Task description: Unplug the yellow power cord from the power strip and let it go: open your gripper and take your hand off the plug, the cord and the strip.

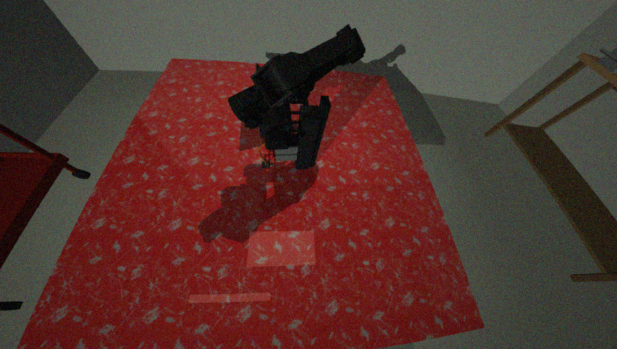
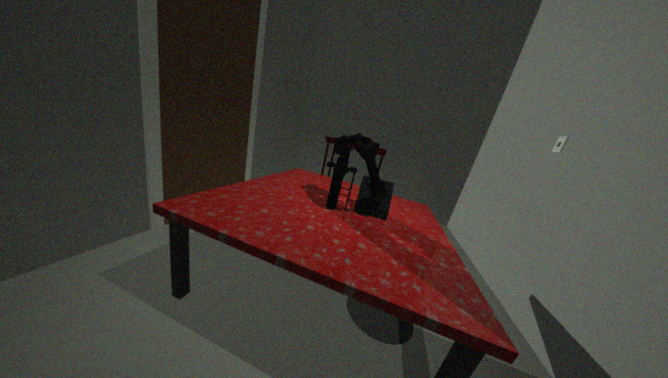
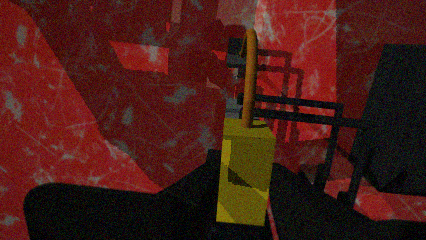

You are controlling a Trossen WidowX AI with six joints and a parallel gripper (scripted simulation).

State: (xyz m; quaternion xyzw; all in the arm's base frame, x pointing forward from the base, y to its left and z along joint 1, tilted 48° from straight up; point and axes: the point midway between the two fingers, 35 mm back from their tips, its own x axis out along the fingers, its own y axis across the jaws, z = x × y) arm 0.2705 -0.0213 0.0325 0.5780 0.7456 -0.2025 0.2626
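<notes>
Right now the yellow plug is 2 cm to the left of my gripper tip and 1 cm behind it.
</notes>
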